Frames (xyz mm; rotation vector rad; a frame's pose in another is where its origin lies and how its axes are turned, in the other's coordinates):
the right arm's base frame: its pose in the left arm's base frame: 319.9 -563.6 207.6 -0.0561 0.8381 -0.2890
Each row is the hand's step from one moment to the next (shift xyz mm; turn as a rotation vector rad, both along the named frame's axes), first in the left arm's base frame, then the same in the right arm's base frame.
Working: the left arm's base frame: its pose in the right arm's base frame: -206.5 500.7 -412.0 0.0561 -0.8381 0.2890

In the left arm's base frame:
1: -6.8 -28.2 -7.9 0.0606 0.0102 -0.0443
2: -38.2 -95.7 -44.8 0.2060 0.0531 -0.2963
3: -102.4 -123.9 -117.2 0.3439 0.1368 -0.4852
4: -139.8 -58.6 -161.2 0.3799 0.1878 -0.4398
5: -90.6 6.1 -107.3 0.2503 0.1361 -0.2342
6: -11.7 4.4 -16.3 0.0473 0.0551 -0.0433
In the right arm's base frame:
1: 9.2 -27.3 -8.5 0.0676 0.0309 0.0145
2: 34.6 -93.3 -52.1 0.3303 0.1465 -0.0495
3: 54.2 -123.4 -146.3 0.5314 0.2893 -0.0794
4: 44.5 -62.3 -207.6 0.5073 0.3391 -0.0256
5: 18.8 2.4 -139.3 0.2906 0.2263 0.0195
6: 3.2 4.2 -19.9 0.0462 0.0708 0.0024

